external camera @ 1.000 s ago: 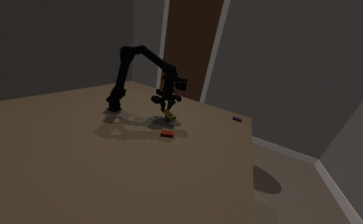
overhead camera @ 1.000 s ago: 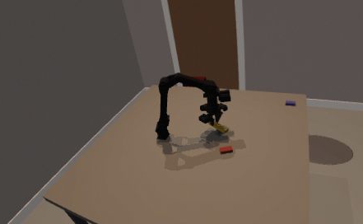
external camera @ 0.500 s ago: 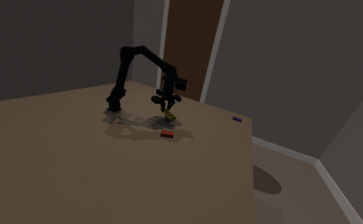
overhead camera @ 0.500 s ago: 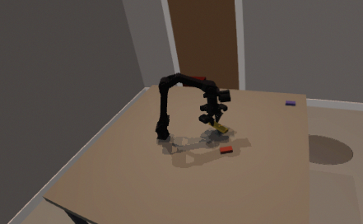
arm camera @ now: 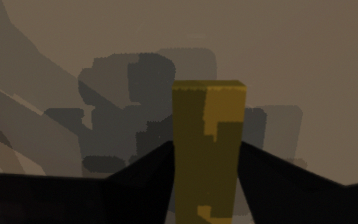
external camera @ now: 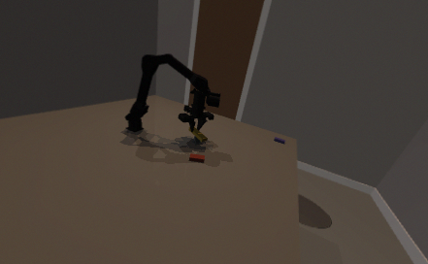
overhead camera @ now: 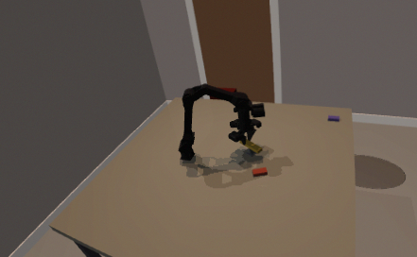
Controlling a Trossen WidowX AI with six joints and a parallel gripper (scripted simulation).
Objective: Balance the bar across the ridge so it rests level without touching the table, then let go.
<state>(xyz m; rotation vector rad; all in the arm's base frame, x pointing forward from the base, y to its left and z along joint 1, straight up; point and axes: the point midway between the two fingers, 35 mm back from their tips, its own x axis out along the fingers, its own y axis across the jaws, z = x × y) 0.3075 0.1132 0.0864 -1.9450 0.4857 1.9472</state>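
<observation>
The yellow bar lies 30 mm ahead of my gripper tip and 10 mm to the right of it. Also, from my gripper tip: red block (150 mm to the right, 110 mm ahead, 40 mm below); small purple block (430 mm ahead, 390 mm to the left, 40 mm below).
</observation>
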